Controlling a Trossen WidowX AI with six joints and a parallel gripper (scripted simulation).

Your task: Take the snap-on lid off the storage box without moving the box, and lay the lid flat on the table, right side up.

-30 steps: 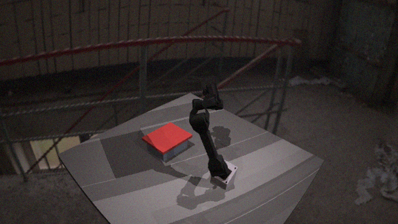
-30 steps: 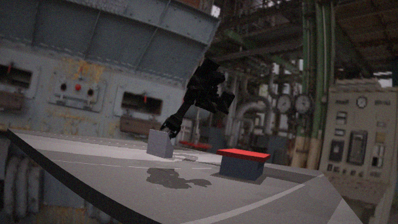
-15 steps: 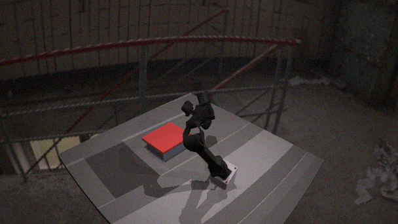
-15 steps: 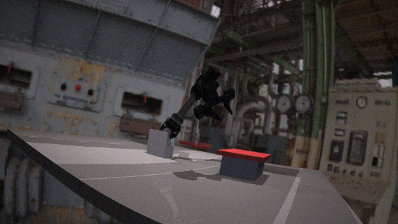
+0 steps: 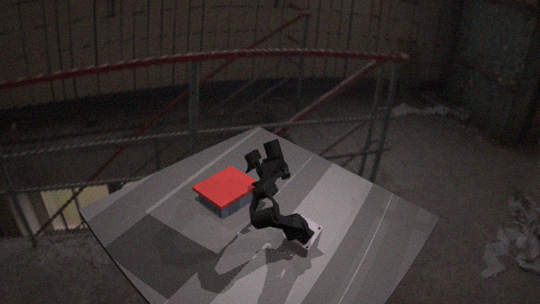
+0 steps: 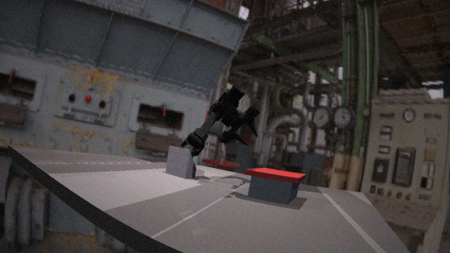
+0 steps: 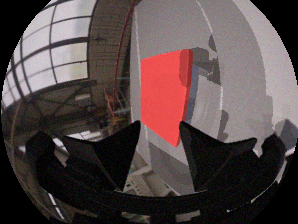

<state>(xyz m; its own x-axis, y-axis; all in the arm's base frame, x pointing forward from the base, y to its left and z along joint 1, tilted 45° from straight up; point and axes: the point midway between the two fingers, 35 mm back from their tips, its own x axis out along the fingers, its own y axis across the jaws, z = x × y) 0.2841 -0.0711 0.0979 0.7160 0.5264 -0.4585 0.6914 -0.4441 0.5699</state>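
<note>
My gripper tip is now 12 cm short of the red lid, 11 cm above it and 2 cm to the right of it. Round my gripper tip: storage box: 15 cm below, 12 cm ahead, 2 cm to the left.
</note>
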